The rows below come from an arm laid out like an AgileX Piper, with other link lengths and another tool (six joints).
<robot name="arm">
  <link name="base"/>
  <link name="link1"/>
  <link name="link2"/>
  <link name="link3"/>
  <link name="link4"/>
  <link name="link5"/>
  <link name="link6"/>
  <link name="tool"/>
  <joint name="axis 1" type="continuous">
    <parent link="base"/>
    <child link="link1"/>
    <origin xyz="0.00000 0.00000 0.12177"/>
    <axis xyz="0 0 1"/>
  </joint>
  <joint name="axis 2" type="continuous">
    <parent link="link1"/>
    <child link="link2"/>
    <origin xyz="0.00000 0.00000 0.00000"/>
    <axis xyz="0 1 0"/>
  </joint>
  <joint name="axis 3" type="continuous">
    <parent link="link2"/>
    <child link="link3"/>
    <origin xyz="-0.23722 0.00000 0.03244"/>
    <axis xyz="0 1 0"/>
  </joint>
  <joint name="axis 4" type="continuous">
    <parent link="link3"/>
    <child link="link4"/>
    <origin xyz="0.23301 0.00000 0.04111"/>
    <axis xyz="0.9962 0 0.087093"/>
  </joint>
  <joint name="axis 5" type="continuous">
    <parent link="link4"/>
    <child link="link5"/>
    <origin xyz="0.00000 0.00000 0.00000"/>
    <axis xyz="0 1 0"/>
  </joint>
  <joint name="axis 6" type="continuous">
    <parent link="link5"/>
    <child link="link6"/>
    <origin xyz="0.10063 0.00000 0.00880"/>
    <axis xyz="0.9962 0 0.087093"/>
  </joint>
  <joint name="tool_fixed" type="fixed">
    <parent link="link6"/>
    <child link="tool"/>
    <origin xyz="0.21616 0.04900 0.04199" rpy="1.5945 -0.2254 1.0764"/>
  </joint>
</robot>
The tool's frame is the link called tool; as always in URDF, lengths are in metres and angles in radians. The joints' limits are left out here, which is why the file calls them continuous.
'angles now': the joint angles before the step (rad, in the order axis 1, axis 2, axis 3, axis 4, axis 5, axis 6). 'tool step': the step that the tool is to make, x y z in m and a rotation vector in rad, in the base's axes. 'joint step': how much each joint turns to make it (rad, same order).
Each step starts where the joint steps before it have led.
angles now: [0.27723, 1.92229, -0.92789, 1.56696, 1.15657, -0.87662]
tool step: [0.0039, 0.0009, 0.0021, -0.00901, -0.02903, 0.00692]
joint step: [0.00007, -0.00006, -0.02724, -0.01661, -0.00863, 0.00213]
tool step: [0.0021, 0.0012, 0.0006, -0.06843, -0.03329, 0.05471]
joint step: [0.00162, -0.00565, -0.11574, -0.13990, -0.00868, 0.12008]
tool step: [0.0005, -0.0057, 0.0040, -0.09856, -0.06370, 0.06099]
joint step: [0.00029, -0.03309, -0.12659, -0.18372, 0.00878, 0.13971]
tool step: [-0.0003, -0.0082, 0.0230, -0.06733, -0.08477, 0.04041]
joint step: [-0.00011, -0.06978, -0.10474, -0.14174, 0.03783, 0.11429]
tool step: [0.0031, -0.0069, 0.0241, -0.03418, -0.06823, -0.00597]
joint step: [0.00006, -0.07271, -0.05393, -0.07517, 0.01452, 0.07847]
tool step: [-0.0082, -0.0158, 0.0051, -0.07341, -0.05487, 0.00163]
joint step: [0.00003, -0.08739, -0.00089, -0.10501, 0.01576, 0.06099]
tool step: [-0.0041, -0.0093, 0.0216, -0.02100, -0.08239, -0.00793]
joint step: [-0.00001, -0.09503, -0.00012, -0.05069, 0.00251, 0.02784]
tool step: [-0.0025, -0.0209, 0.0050, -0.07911, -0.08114, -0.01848]
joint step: [-0.00012, -0.09353, 0.00011, -0.11291, 0.00807, 0.04680]
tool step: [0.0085, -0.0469, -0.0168, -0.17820, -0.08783, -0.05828]
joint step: [0.00015, -0.09303, -0.00003, -0.22395, 0.01497, 0.08139]
